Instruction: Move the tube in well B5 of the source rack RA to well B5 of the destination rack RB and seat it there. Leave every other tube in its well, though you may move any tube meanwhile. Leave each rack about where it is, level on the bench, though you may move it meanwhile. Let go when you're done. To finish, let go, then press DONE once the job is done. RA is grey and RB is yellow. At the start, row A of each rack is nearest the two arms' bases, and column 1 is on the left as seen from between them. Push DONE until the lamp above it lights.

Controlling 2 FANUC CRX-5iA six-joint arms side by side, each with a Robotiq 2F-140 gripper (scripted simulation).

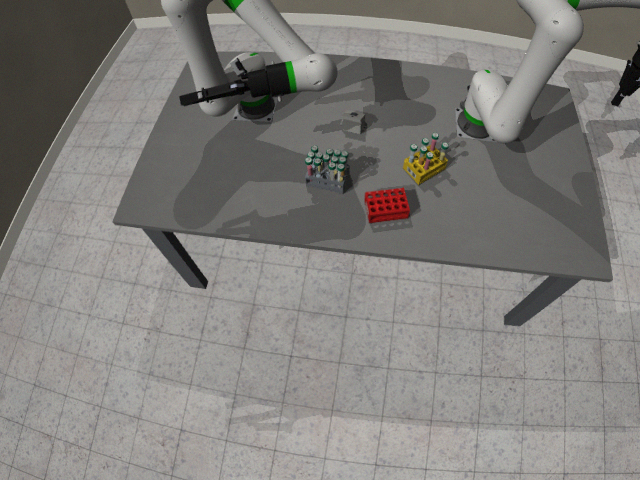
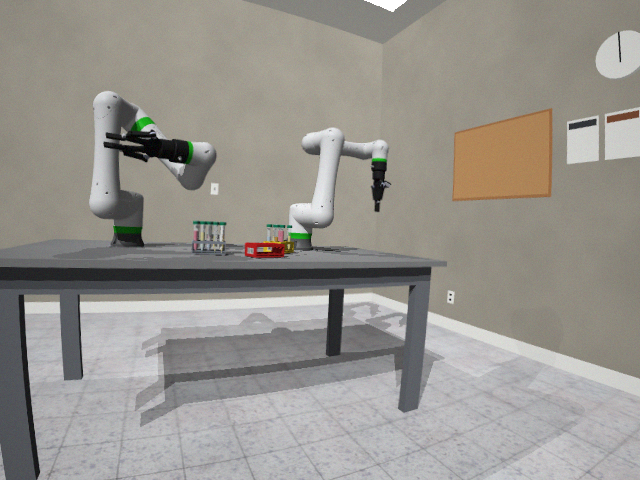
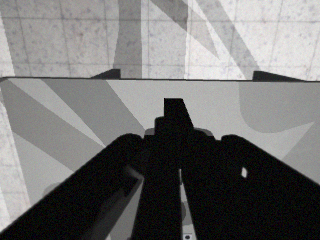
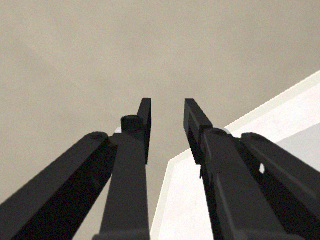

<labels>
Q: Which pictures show my right gripper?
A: Image 1, image 2 and image 4 only.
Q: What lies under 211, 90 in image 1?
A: My right gripper.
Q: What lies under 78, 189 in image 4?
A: My right gripper.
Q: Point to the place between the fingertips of my left gripper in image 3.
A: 172, 113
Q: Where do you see a yellow rack RB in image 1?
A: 438, 166
</labels>
